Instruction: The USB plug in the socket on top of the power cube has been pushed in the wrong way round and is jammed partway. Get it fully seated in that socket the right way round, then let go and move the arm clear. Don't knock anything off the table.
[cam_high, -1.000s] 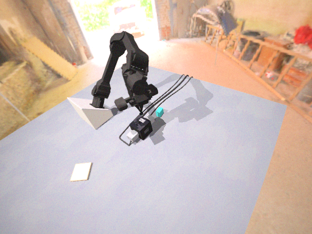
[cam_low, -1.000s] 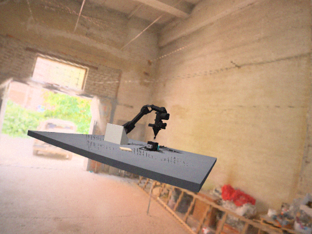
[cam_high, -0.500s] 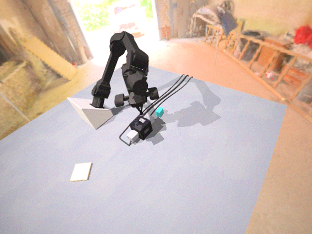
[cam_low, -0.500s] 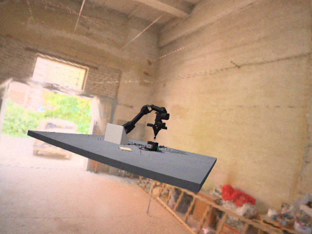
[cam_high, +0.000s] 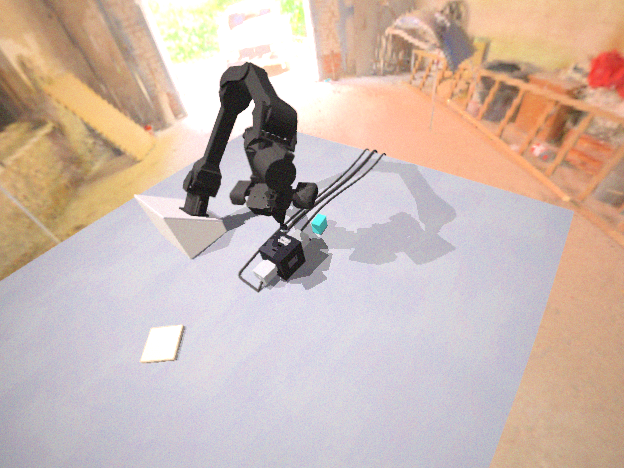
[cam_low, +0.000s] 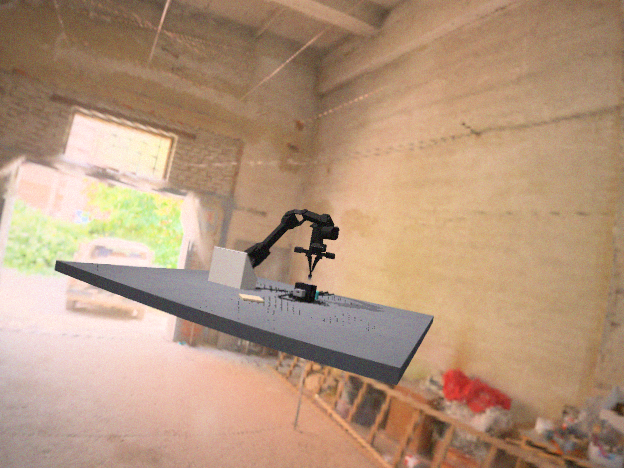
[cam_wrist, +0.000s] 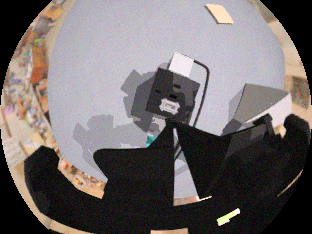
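My gripper tip is now 2 cm above the USB plug. The rest, counted from my gripper tip: cream flat tile 9 cm behind, 36 cm to the right, 13 cm below; then teal block 13 cm to the left, 12 cm below.
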